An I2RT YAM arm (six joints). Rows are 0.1 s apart.
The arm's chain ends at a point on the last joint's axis. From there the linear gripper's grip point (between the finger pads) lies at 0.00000 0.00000 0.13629 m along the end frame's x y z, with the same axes.
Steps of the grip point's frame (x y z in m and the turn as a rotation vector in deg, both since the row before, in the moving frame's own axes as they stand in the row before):
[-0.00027, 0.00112, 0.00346, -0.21, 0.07, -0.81]
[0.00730, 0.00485, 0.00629, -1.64, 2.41, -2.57]
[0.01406, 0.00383, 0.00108, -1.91, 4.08, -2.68]
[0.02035, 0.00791, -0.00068, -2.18, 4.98, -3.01]
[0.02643, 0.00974, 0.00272, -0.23, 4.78, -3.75]
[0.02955, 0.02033, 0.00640, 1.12, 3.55, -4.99]
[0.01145, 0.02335, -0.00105, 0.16, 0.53, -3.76]
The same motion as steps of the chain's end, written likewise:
[-0.00044, 0.00062, 0.00346, -0.21, 0.07, -0.81]
[0.00148, 0.00108, 0.00647, -1.64, 2.41, -2.57]
[0.00426, -0.00048, 0.00150, -1.91, 4.08, -2.68]
[0.00839, 0.00305, -0.00007, -2.18, 4.98, -3.01]
[0.01506, 0.00957, 0.00319, -0.23, 4.78, -3.75]
[0.02124, 0.02336, 0.00669, 1.12, 3.55, -4.99]
[0.01020, 0.02377, -0.00104, 0.16, 0.53, -3.76]

